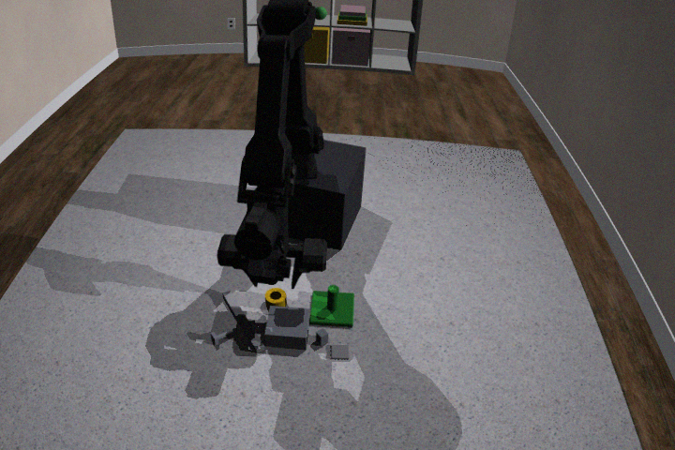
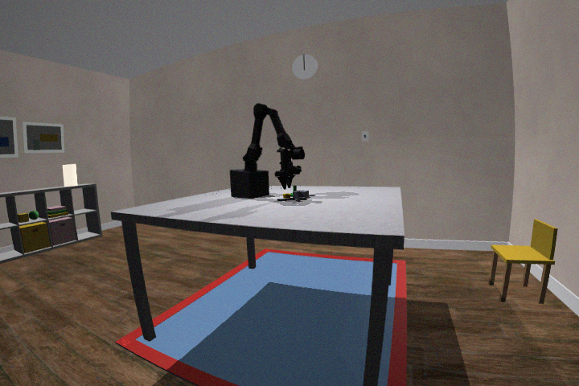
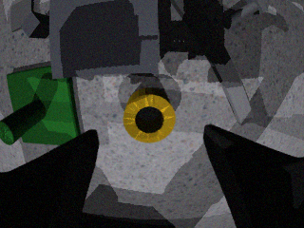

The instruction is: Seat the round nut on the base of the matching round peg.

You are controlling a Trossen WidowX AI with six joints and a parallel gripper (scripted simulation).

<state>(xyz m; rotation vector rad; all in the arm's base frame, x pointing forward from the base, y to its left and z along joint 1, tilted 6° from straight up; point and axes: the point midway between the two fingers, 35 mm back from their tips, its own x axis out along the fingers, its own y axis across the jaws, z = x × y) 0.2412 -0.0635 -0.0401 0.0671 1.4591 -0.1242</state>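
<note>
Now: hand 7 cm short of the grey block, 7 cm above it and 2 cm to the right of it. From my hand the other things lie so: thin bar: 8 cm below, 6 cm to the right, 4 cm ahead; then small bolt: 10 cm to the right, 8 cm below, 8 cm ahead; then small dark piece: 9 cm ahead, 8 cm to the left, 7 cm below.
</note>
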